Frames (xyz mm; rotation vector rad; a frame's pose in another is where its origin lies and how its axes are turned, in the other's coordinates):
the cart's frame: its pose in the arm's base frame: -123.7 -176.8 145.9 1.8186 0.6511 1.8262
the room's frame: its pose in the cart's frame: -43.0 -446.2 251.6 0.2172 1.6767 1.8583
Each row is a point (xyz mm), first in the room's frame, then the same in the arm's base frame.
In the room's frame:
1: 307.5 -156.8 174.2
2: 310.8 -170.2 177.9
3: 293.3 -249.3 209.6
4: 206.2 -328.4 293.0
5: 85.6 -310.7 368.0
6: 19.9 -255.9 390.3
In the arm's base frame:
1: -72.9 -167.4 -52.0
2: -85.8 -168.8 -46.0
3: -150.1 -146.6 8.2
4: -186.0 -77.1 129.4
5: -122.6 5.8 227.4
6: -48.8 47.6 252.1

